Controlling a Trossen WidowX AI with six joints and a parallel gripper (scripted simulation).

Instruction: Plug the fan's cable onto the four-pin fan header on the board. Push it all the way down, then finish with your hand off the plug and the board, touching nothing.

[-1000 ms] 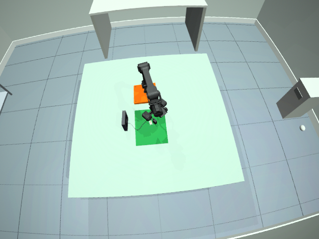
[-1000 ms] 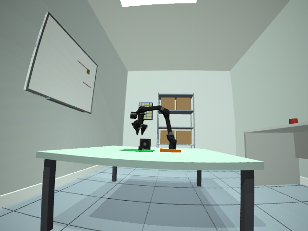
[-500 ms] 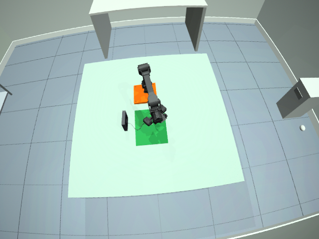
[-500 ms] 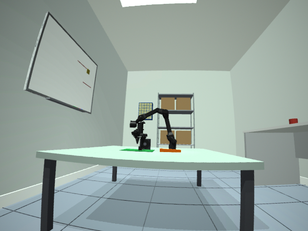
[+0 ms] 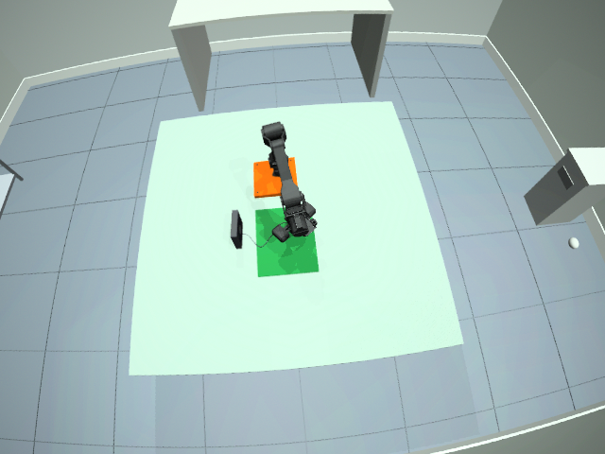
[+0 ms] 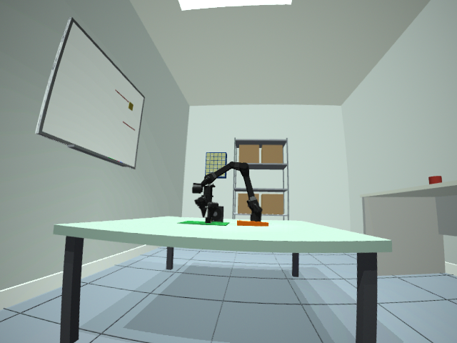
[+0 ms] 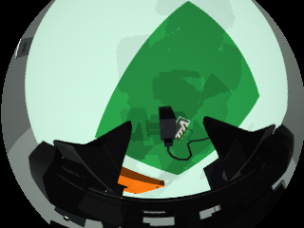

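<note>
My gripper tip is 10 mm to the left of the black plug, 10 mm past it and 10 mm above it. The rest, counted from my gripper tip: white four-pin header 40 mm to the right, 40 mm below; then green board 50 mm below, 40 mm to the right, 30 mm ahead; then black fan 220 mm to the right, 30 mm ahead, 20 mm above.
</note>
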